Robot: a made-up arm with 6 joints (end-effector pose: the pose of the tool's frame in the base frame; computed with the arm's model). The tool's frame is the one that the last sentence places. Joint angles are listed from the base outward.
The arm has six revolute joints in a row. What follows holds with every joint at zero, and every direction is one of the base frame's.
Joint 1 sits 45 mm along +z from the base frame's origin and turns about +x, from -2.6 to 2.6 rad.
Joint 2 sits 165 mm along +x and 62 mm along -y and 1 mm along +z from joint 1 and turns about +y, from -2.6 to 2.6 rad.
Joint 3 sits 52 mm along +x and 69 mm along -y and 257 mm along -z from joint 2 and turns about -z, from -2.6 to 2.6 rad.
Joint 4 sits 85 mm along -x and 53 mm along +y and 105 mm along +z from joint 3 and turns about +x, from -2.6 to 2.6 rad.
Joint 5 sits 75 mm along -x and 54 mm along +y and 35 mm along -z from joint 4 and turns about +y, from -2.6 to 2.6 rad.
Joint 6 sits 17 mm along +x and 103 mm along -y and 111 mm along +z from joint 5 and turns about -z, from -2.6 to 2.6 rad.
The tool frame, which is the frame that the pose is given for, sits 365 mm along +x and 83 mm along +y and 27 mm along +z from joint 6; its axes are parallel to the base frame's.
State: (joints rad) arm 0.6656 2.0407 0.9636 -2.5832 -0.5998 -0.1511
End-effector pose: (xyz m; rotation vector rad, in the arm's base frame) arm -0.3158 -0.1027 -0.0014 1.0141 -0.7110 -2.7479
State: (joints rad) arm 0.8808 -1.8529 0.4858 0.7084 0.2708 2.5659
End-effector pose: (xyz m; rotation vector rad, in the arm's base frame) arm 0.5022 0.1042 -0.3313 -2.6331 -1.0740 1.2207
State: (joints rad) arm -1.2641 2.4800 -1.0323 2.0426 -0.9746 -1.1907
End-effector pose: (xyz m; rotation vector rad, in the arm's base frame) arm 0.1446 -0.2467 0.4133 0.2154 -0.0313 -1.7085
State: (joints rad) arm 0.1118 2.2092 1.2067 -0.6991 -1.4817 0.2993
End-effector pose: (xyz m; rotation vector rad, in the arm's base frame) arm 0.2049 0.2221 -0.1753 -1.0097 0.8098 0.7361
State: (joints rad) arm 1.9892 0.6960 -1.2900 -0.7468 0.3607 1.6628
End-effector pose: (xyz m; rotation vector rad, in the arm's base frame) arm 0.4660 0.1041 -0.1669 1.4280 0.2571 -0.2147
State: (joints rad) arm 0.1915 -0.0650 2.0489 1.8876 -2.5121 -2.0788
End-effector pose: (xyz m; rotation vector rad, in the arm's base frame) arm 0.4536 -0.2292 0.1784 -1.5349 0.3049 -2.1229
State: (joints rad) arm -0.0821 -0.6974 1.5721 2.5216 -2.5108 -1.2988
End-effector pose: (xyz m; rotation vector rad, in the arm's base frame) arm 0.0097 0.1428 0.0858 -0.2429 0.9837 2.6798
